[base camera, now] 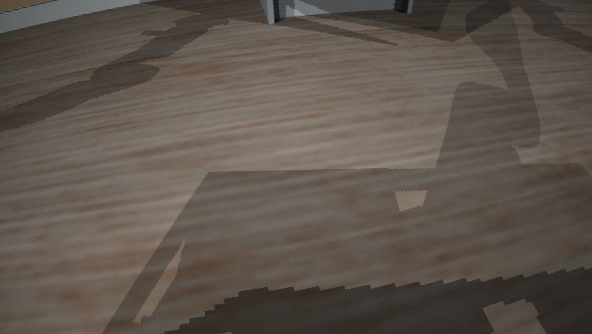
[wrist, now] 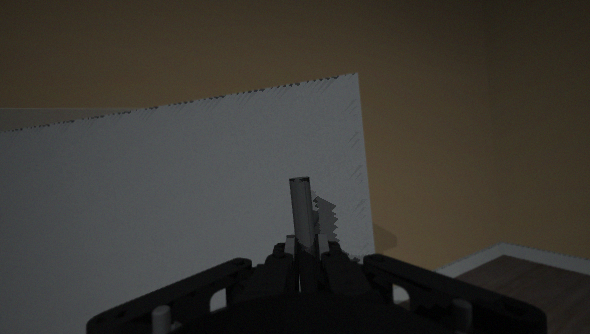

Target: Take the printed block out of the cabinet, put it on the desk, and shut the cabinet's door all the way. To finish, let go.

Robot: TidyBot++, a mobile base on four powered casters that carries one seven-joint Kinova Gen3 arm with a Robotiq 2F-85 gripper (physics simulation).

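Frame: origin at the arm's base, x left, y ahead, z down, level; metres.
Where they show: gripper, fingertip midpoint: (wrist: 307, 250).
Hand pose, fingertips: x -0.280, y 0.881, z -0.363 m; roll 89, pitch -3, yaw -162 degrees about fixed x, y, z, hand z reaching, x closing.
Each offset is from my fingertips to the top centre of the thing. "spot": to the spot under its first point. Level surfaces: height alone.
The cabinet's door @(spot: dx +0.061, dy +0.058, dz -0.052 m) (wrist: 200, 175) is a plain grey-white panel that fills the left and middle of the wrist view. Its right edge stands free against the wall. A grey bar handle @(spot: dx +0.005, dy -0.013, dz -0.029 m) (wrist: 301, 207) sticks up along the panel. My gripper (wrist: 307, 250) is shut on this handle, with its upper part showing beyond the fingertips. The bottom of a grey-white unit (base camera: 271, 14), which looks like the cabinet, shows at the top of the base view; its upper part is out of frame. The printed block and the desk do not show clearly in either view.
A tan wall (wrist: 440, 125) rises behind the door. A white baseboard (wrist: 502, 249) meets the wood floor @(dz +0.759 m) (wrist: 525, 295) (base camera: 250, 100) at the wrist view's lower right. Another baseboard (base camera: 60, 19) runs along the base view's top left. Broad shadows lie across the floor.
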